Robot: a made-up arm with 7 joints.
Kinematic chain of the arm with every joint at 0, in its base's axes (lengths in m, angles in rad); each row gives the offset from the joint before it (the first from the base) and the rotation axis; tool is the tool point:
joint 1: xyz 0 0.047 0 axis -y
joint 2: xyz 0 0.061 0 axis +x
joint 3: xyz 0 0 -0.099 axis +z
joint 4: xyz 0 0 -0.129 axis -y
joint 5: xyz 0 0 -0.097 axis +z
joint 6: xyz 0 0 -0.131 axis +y
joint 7: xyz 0 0 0 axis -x
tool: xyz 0 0 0
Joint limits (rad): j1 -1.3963..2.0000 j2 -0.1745..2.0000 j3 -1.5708..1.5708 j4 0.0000..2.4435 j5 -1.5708..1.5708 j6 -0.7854..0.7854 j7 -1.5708..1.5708
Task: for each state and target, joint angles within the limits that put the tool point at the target. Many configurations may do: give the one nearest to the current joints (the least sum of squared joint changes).
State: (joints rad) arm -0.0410 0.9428 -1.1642 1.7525 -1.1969 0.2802 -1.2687
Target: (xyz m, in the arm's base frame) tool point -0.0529 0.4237 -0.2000
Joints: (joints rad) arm -0.3500 1.5865 -1.4815 1.1915 -1.1969 0.2802 -1.2687
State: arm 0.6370 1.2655 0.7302 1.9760 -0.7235 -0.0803 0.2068
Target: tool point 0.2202 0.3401 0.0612
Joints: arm 0.5864 0.9863 0.3073 1.5503 -0.7235 -0.0803 0.2068
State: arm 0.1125 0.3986 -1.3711 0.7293 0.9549 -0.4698 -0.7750
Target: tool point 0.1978 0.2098 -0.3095
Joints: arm 0.3494 0.8222 -1.1791 1.1622 0.9549 -0.4698 -0.7750
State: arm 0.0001 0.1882 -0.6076 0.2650 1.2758 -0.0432 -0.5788
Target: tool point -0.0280 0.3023 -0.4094
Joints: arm -0.1535 0.4957 -0.5933 0.1859 1.2758 -0.0432 -0.5788
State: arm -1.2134 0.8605 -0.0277 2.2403 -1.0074 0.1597 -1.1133
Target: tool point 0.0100 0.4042 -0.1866
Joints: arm -1.3072 0.9898 0.6183 1.3901 -1.0074 0.1597 -1.1133
